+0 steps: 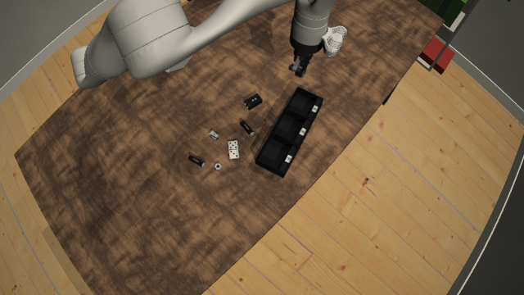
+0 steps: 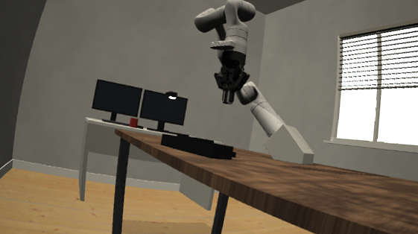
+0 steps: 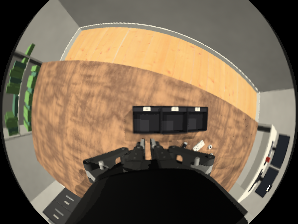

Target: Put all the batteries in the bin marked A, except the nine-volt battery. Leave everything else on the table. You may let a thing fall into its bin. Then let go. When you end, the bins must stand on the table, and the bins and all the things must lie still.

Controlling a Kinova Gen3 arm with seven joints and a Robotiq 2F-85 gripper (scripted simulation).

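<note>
The metal nut lies 28 cm to the right of my hand, 18 cm below it and 4 cm behind it. Round my hand: black nine-volt battery 17 cm below, 10 cm behind, 8 cm to the right; then white domino 22 cm to the right, 18 cm below, 4 cm behind; then grey metal piece 22 cm to the right, 17 cm below, 11 cm behind.
</note>
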